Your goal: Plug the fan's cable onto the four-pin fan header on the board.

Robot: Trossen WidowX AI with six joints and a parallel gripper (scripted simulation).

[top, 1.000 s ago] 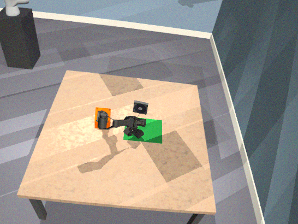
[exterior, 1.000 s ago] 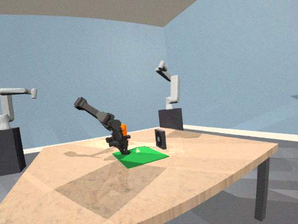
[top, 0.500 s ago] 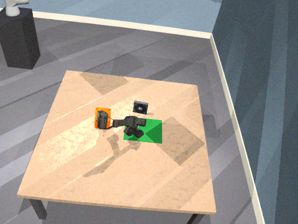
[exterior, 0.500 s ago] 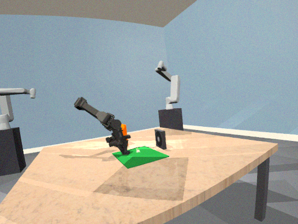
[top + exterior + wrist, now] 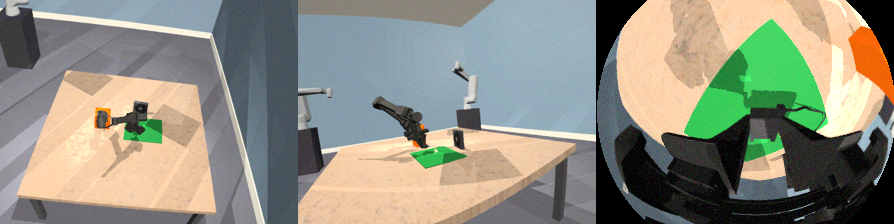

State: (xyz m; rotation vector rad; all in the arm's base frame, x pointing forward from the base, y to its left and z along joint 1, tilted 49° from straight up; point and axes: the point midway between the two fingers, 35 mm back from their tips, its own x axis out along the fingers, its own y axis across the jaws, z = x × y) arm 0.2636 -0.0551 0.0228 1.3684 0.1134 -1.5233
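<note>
My gripper tip is 7 cm short of the green board, 5 cm to the right of it and 6 cm above it. Round my gripper tip: black fan (2 cm ahead, 23 cm to the left, 1 cm above); dark cable plug (1 cm ahead, 1 cm to the left).
</note>
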